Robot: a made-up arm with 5 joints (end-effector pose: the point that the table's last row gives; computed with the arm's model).
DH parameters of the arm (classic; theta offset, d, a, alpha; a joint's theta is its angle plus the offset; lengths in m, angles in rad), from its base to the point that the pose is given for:
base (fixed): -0.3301 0 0.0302 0
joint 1: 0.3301 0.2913 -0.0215 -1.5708
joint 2: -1.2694 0 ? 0
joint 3: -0.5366 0 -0.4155 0
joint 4: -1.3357 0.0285 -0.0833 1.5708
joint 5: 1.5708 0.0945 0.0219 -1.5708
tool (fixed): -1.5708 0.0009 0 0
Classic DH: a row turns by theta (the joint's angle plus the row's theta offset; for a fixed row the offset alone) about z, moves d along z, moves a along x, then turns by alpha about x.
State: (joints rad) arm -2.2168 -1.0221 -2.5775 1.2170 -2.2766
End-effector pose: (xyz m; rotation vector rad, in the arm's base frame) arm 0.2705 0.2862 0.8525 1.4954 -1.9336 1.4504
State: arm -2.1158 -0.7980 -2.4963 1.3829 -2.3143
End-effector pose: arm 0.1408 0.1476 0.9195 -1.5209 2.2801 -1.2760
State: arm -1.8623 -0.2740 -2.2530 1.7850 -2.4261
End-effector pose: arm -0.0316 -0.2540 0.8235 -0.9668 1.8722 -0.0778
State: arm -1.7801 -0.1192 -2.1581 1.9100 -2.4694
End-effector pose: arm -0.0329 -0.3566 0.7308 -0.8037 1.6838 0.2915
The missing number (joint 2, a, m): 0.1698
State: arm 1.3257 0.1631 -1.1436 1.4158 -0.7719
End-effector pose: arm 0.0983 0.4537 0.1840 -1.7921 1.3747 1.5585
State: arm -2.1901 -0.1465 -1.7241 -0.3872 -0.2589
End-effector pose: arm -0.1545 -0.3525 0.7916 -0.8966 -0.1143 -2.1612
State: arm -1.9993 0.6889 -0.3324 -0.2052 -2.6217
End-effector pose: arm -0.0151 -0.1293 -0.1322 -0.3920 1.4110 0.5672
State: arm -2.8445 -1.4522 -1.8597 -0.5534 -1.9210
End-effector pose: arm 0.4651 0.1010 0.7718 1.2601 -0.5688 0.7640
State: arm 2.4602 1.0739 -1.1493 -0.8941 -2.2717
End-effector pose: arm -0.2817 0.2225 -0.0704 1.1904 2.2657 -1.3717
